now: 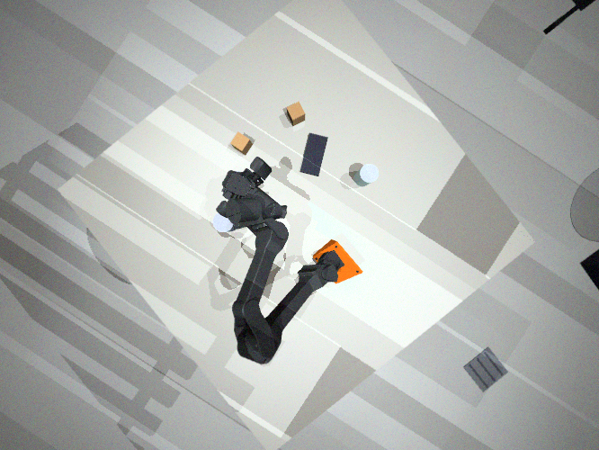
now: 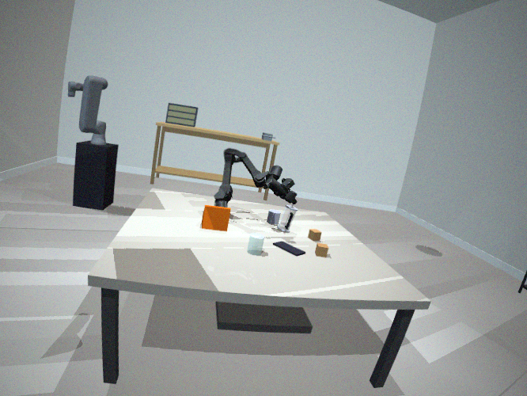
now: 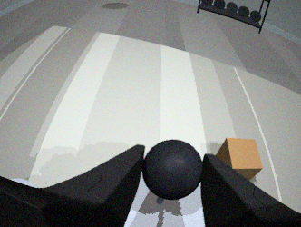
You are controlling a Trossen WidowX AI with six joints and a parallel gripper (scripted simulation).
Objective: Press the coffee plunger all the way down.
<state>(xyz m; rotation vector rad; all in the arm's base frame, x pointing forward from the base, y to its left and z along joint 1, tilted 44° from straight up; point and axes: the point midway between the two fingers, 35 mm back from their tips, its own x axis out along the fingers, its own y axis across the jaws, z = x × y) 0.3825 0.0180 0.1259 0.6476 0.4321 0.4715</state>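
My gripper tip is now 80 mm above the coffee press, 20 mm to the left of it and 20 mm past it.
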